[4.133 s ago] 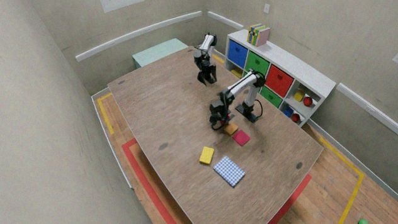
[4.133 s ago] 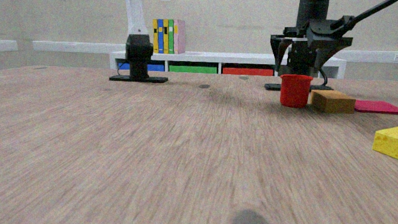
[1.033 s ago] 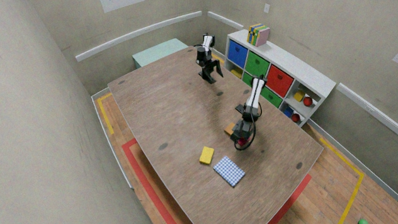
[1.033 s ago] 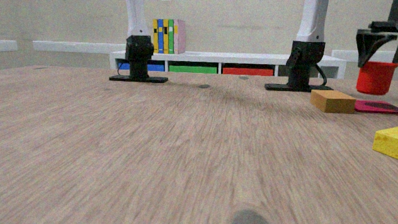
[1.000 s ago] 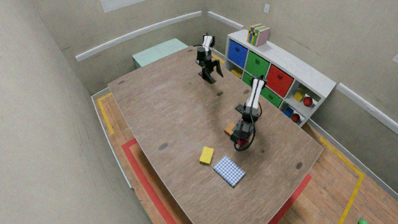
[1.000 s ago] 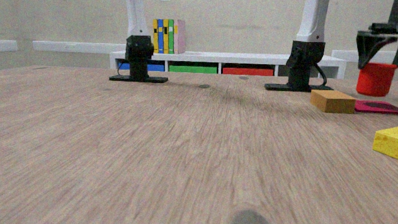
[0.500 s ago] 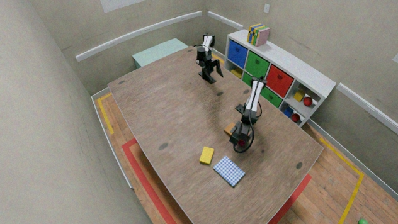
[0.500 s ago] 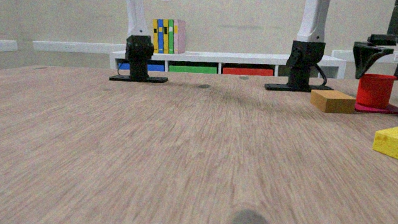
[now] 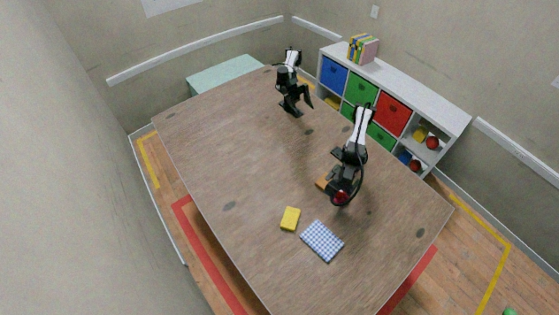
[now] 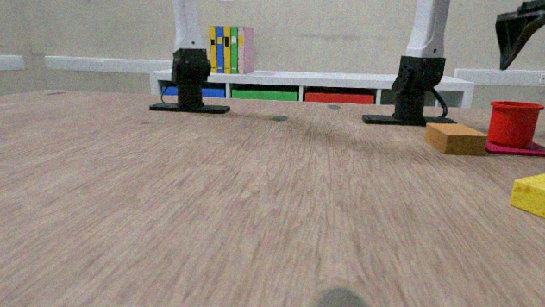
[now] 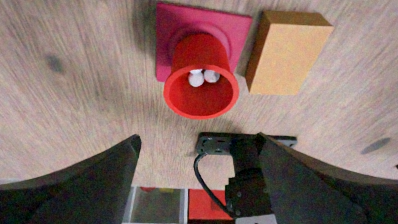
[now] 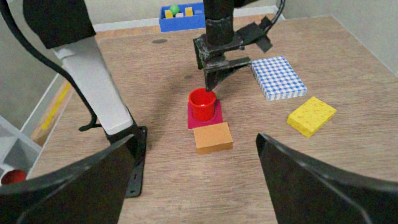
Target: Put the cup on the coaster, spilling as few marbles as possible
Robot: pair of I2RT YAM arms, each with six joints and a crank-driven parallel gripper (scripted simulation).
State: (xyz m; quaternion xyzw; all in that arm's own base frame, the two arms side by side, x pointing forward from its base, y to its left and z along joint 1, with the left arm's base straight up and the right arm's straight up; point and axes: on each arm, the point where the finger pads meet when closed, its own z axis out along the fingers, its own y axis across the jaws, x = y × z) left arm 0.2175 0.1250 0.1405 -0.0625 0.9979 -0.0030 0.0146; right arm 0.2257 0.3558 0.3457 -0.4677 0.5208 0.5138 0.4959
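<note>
My left gripper is now 10 mm past the red cup, 10 mm to the left of it and 100 mm above it. The rest, counted from my left hand: orange-brown block 10 mm ahead, 100 mm to the right, 120 mm below; then square coaster 10 mm behind, 140 mm below; then blue checked cloth 230 mm ahead, 130 mm to the left, 130 mm below.
</note>
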